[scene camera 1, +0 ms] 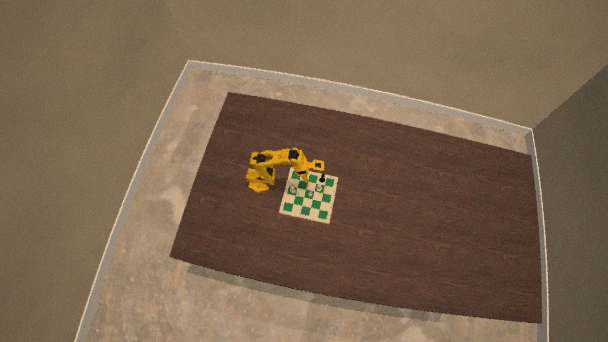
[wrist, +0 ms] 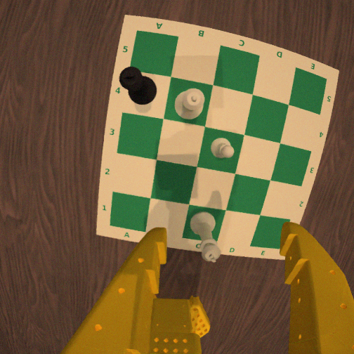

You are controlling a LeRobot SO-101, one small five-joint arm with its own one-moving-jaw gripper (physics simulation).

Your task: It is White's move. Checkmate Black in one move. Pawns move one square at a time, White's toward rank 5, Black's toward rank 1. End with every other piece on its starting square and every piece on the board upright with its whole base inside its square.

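Places are measured from the arm's base along level axes (x ahead, y left, z up), in centimetres.
Where they show: hand, tool point: [scene camera 1: 308,172]; arm's base, link origin: [scene camera 1: 264,182].
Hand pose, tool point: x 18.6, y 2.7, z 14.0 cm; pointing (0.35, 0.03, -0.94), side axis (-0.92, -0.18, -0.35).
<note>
Things, the pixels of their top centre, and the offset from my tool point. Level surfaces: height alone.
- chessboard, top centre: [scene camera 1: 309,194] dx +2.0, dy -4.4, dz -13.4 cm
- black king, top centre: [scene camera 1: 323,174] dx +6.2, dy +3.6, dz -7.1 cm
- white queen, top centre: [scene camera 1: 319,184] dx +5.6, dy -0.7, dz -8.1 cm
- white pawn, top centre: [scene camera 1: 310,192] dx +2.3, dy -4.3, dz -10.2 cm
- white king, top centre: [scene camera 1: 292,185] dx -5.5, dy -4.1, dz -7.1 cm
- dark wooden table, surface height: dz -14.0 cm
The chessboard [scene camera 1: 314,213] [wrist: 229,106] lies flat, five squares by five. In the wrist view the black king [scene camera 1: 322,178] [wrist: 142,90] stands on A4. The white queen [scene camera 1: 319,187] [wrist: 189,103] stands on B4, beside it. The white pawn [scene camera 1: 310,193] [wrist: 221,148] stands on C3. The white king [scene camera 1: 293,189] [wrist: 202,224] stands on C1. All four look upright with bases inside their squares. My gripper [scene camera 1: 306,180] [wrist: 224,228] is open and empty above the board. In the wrist view the white king's top is drawn between the jaws, touching neither.
The yellow arm [scene camera 1: 277,155] reaches over the board's top edge from its base [scene camera 1: 259,180] left of the board in the scene view. The dark wooden table [scene camera 1: 425,210] [wrist: 50,200] surrounds the board. The queen and black king stand on neighbouring squares.
</note>
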